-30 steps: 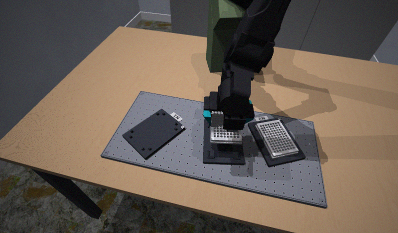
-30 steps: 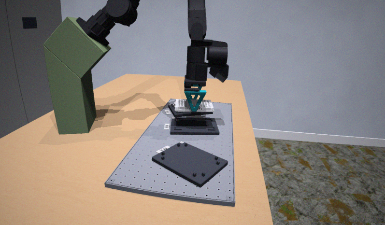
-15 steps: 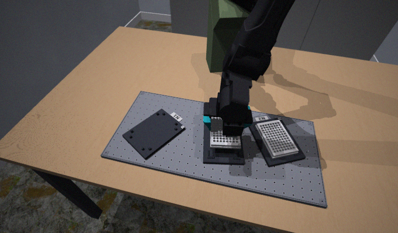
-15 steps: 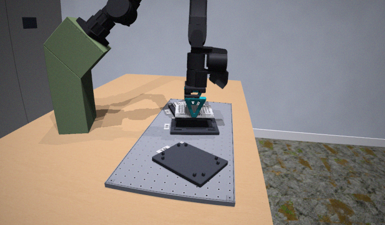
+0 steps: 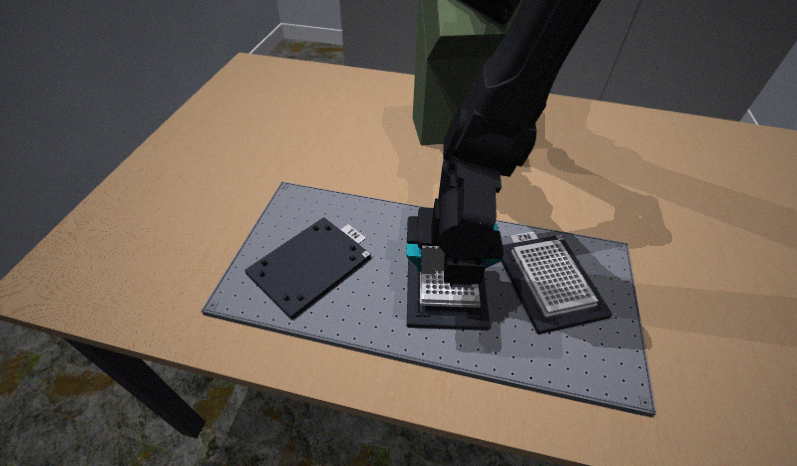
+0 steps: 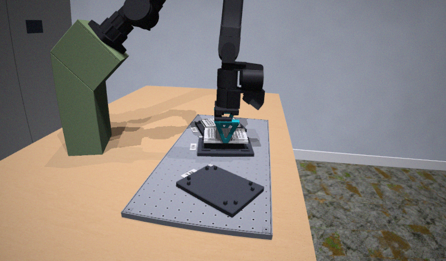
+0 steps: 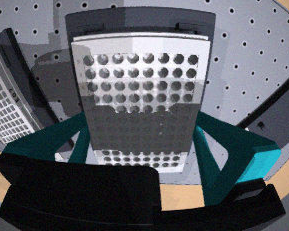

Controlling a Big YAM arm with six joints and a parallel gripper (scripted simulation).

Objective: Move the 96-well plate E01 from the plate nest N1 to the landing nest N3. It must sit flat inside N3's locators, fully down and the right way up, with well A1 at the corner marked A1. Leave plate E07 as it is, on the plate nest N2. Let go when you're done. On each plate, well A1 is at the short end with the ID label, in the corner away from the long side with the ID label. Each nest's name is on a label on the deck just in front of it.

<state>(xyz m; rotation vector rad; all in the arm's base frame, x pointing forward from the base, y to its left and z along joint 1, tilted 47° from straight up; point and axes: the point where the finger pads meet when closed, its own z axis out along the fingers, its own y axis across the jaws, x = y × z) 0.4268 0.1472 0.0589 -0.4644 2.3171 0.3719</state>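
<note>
My gripper is now 4 cm above the landing nest N3. Round my hand: N1 label: 1 cm ahead, 18 cm to the right, 4 cm below; then plate E01: right at my hand; then plate E07: 10 cm behind, 14 cm to the left, 2 cm below.
</note>
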